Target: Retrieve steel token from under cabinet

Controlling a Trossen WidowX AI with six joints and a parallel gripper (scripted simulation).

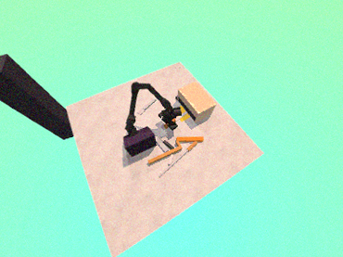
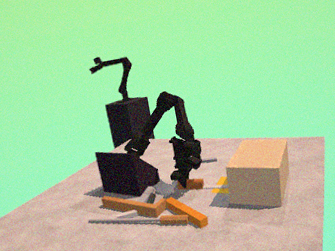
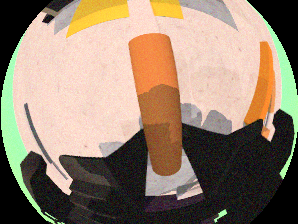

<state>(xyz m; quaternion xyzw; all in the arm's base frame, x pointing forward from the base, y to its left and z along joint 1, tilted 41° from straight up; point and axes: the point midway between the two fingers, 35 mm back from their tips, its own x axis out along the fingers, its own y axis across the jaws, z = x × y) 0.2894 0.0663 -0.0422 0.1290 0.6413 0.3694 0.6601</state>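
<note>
The dark-handled tool lies 14 cm to the right of my gripper tip and 8 cm behind it. Round my gripper tip: orange bar (19 cm to the right, 12 cm ahead, 1 cm above).
</note>
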